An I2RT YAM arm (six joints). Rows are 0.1 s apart.
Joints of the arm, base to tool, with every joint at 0 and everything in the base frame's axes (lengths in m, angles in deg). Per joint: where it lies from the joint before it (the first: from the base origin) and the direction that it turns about. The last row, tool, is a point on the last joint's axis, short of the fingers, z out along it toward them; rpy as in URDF.
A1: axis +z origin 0 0 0.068
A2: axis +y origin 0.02 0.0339 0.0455
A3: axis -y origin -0.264 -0.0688 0
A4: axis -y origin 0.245 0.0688 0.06
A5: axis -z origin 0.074 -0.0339 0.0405
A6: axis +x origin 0.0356 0 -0.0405
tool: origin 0 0 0 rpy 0 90 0
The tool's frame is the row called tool.
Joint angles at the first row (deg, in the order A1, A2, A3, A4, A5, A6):
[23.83 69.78 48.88 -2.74 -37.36 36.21]
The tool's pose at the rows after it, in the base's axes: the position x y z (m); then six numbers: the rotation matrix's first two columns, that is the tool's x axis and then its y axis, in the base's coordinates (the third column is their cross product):
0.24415, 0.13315, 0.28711, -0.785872, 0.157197, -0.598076, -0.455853, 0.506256, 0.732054
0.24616, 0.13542, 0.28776, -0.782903, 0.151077, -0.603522, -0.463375, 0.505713, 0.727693
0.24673, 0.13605, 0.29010, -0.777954, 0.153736, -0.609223, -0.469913, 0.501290, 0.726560
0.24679, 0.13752, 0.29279, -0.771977, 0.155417, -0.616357, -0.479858, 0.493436, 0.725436
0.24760, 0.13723, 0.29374, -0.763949, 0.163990, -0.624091, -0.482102, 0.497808, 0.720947
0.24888, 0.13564, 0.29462, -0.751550, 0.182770, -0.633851, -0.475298, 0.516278, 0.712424
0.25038, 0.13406, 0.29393, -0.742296, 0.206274, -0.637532, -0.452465, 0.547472, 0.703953
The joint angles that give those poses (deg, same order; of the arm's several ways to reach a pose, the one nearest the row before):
[24.18 70.96 49.43 -2.59 -37.04 35.66]
[24.45 71.61 50.00 -2.46 -36.97 35.29]
[24.51 71.66 50.32 -2.11 -36.99 35.40]
[24.78 71.66 50.61 -1.52 -37.04 35.59]
[24.71 71.66 50.63 -0.97 -36.47 35.62]
[24.47 71.55 50.63 -0.62 -34.89 35.62]
[24.32 71.55 50.63 -0.84 -32.38 35.77]

